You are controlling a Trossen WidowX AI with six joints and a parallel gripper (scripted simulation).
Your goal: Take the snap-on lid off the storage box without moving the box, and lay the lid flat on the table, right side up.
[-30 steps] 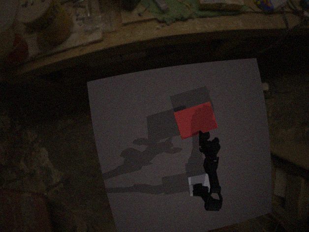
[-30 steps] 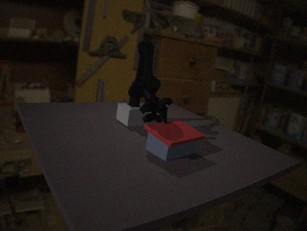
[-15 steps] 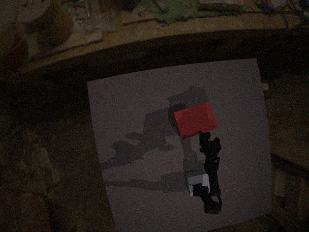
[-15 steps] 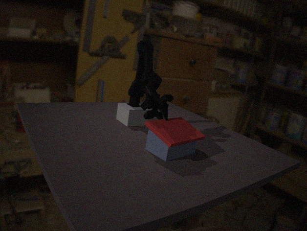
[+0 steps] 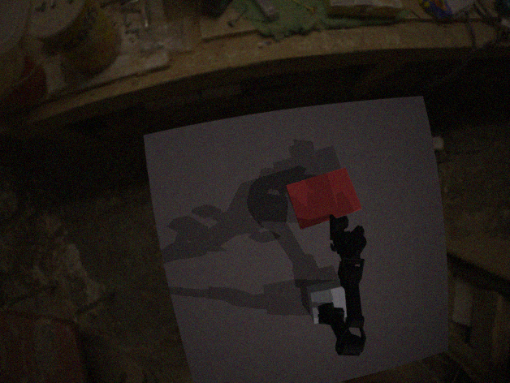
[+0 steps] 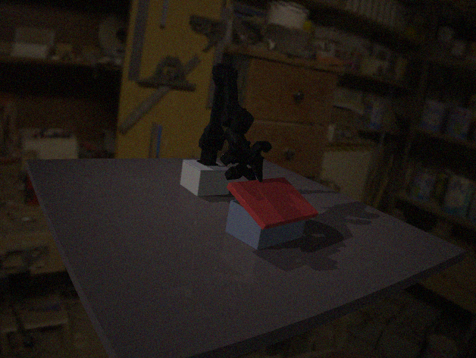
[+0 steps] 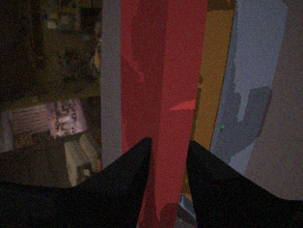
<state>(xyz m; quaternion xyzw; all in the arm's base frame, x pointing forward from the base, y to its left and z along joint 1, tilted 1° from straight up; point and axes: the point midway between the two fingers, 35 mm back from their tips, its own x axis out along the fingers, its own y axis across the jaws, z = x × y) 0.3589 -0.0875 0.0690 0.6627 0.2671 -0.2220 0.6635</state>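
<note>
Right now my gripper tip is 80 mm short of the red lid and 30 mm above it. From my gripper tip the other things lie so: blue storage box: 100 mm below, 60 mm ahead.
</note>
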